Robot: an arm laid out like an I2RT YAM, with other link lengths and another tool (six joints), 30 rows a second.
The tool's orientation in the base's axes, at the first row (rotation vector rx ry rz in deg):
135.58 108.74 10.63
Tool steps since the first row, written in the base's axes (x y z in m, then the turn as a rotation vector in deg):
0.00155 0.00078 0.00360 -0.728 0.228 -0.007
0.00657 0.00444 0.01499 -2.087 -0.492 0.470
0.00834 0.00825 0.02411 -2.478 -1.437 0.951
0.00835 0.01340 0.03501 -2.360 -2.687 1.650
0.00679 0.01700 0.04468 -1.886 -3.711 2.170
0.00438 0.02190 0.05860 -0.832 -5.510 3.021
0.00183 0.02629 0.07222 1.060 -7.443 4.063
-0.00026 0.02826 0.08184 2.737 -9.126 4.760
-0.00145 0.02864 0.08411 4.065 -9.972 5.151
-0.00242 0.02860 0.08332 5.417 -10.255 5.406
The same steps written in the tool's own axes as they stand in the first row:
0.00121 0.00189 -0.00331 0.066 -0.752 -0.109
0.00621 0.00770 -0.01377 -0.914 -1.831 -0.794
0.01059 0.01000 -0.02251 -1.905 -1.928 -1.327
0.01595 0.01059 -0.03329 -3.079 -1.435 -1.994
0.01943 0.00982 -0.04310 -3.960 -0.675 -2.428
0.02413 0.00860 -0.05724 -5.464 0.863 -3.095
0.02829 0.00731 -0.07111 -6.913 3.268 -3.816
0.03006 0.00637 -0.08095 -8.174 5.358 -4.232
0.03025 0.00549 -0.08338 -8.703 6.882 -4.404
0.02997 0.00444 -0.08275 -8.681 8.286 -4.440

